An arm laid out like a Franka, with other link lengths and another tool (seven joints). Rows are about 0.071 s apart.
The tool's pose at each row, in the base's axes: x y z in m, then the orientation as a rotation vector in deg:
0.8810 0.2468 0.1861 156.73 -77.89 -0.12
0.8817 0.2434 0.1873 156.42 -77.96 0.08
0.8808 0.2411 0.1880 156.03 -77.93 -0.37
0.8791 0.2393 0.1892 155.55 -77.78 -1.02
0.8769 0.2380 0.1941 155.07 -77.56 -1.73
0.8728 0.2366 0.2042 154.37 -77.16 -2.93
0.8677 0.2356 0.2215 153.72 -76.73 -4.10
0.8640 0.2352 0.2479 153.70 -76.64 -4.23
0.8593 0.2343 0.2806 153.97 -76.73 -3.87
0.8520 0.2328 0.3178 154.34 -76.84 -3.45
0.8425 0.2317 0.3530 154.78 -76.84 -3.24
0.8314 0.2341 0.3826 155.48 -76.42 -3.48
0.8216 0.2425 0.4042 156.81 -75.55 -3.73
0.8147 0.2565 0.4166 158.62 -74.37 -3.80
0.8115 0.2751 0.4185 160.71 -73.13 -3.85
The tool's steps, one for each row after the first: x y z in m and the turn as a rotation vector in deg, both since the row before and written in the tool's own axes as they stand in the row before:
0.0032 0.0016 -0.0010 -0.16 0.22 0.14
0.0013 0.0022 -0.0005 -0.46 -0.11 0.08
0.0005 0.0025 -0.0010 -0.63 -0.16 0.03
-0.0001 0.0030 -0.0046 -0.68 -0.19 -0.01
-0.0010 0.0052 -0.0096 -1.06 -0.36 -0.07
-0.0018 0.0069 -0.0166 -1.02 -0.36 -0.10
-0.0014 0.0071 -0.0257 -0.09 -0.05 -0.05
-0.0015 0.0091 -0.0317 0.35 0.10 -0.02
-0.0024 0.0120 -0.0359 0.46 0.09 -0.03
-0.0041 0.0129 -0.0339 0.41 -0.04 -0.13
-0.0080 0.0111 -0.0286 0.34 -0.31 -0.47
-0.0123 0.0053 -0.0213 0.68 -0.44 -0.92
-0.0152 -0.0019 -0.0128 1.01 -0.45 -1.23
-0.0164 -0.0092 -0.0027 1.24 -0.54 -1.33

